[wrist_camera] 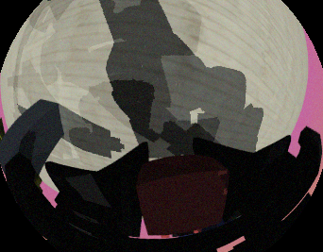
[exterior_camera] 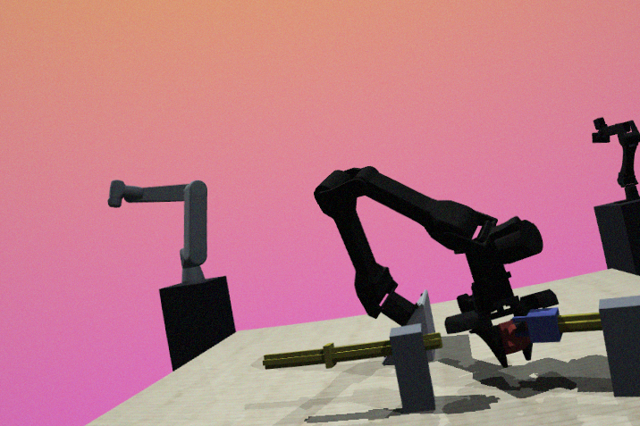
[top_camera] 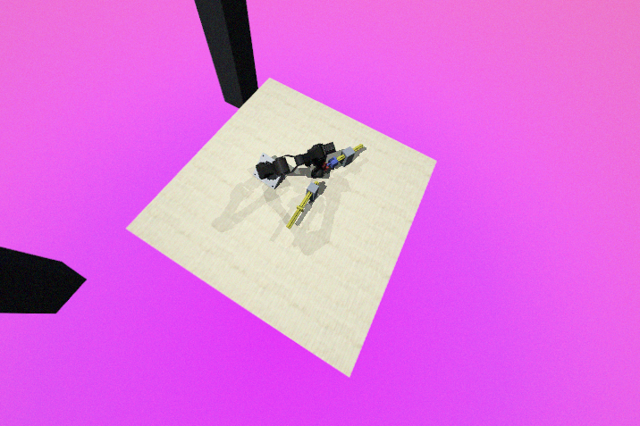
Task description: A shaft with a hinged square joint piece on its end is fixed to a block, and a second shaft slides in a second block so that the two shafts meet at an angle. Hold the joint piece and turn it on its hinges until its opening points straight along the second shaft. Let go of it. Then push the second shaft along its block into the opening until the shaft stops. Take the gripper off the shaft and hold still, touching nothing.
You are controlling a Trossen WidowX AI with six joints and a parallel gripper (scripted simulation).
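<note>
My gripper tip is now 5 cm below the red square joint piece.
</note>
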